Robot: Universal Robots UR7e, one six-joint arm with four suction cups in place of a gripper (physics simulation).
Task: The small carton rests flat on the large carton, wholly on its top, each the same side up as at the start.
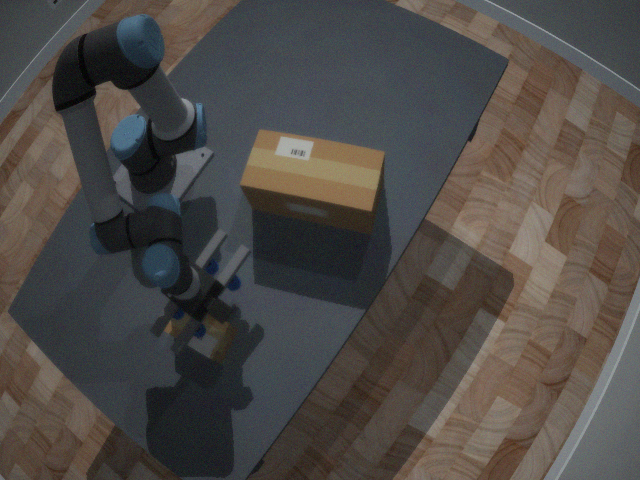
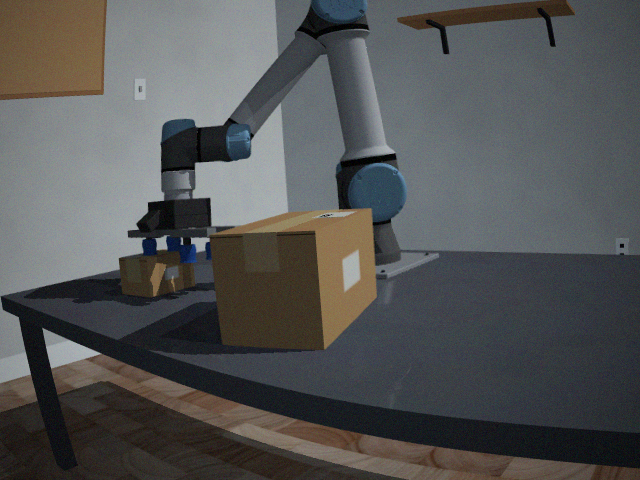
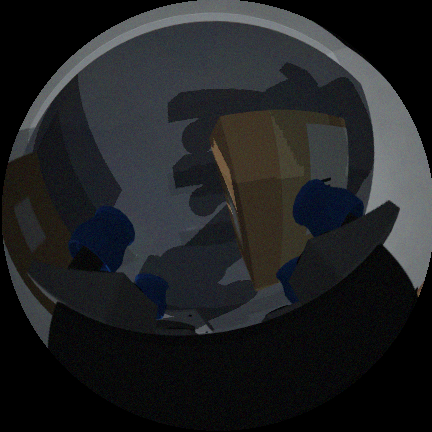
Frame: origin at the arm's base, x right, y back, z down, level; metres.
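Where they show: hand, tool point: [image 2: 181,259] [image 3: 214,251]; arm's base, link origin: [image 1: 153,169] [image 3: 172,326].
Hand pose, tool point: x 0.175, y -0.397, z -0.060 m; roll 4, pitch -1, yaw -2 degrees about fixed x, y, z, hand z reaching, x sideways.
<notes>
Things, the pixels of their top centre, and the offset from my tool point. Level surfaces: height alone.
- small carton, top centre: [image 3: 309,219] [image 2: 154,253] [image 1: 194,327] dx +0.070, dy -0.024, dz -0.013 m
- dark table, surface height: dz +0.069 m
- large carton, top centre: [image 2: 299,219] [image 1: 312,166] dx -0.376, dy -0.034, dz -0.085 m
The small carton [image 1: 212,342] [image 2: 149,273] [image 3: 261,181] lies flat on the dark table [image 1: 335,62] [image 2: 490,320] near its front left edge. My suction gripper [image 1: 206,298] [image 2: 178,249] [image 3: 217,250] is down on it, with the two blue cups of one bar pressed on its top and the other two hanging over bare table towards the large carton. The carton's underside rests on the table. The large carton [image 1: 312,175] [image 2: 289,278] [image 3: 24,209] stands upright a short way to the side, label side up, with its top bare.
The arm's base plate [image 1: 193,165] [image 2: 408,260] is bolted to the table behind the large carton. The table edge runs close beside the small carton. A wall shelf [image 2: 486,12] hangs high at the back.
</notes>
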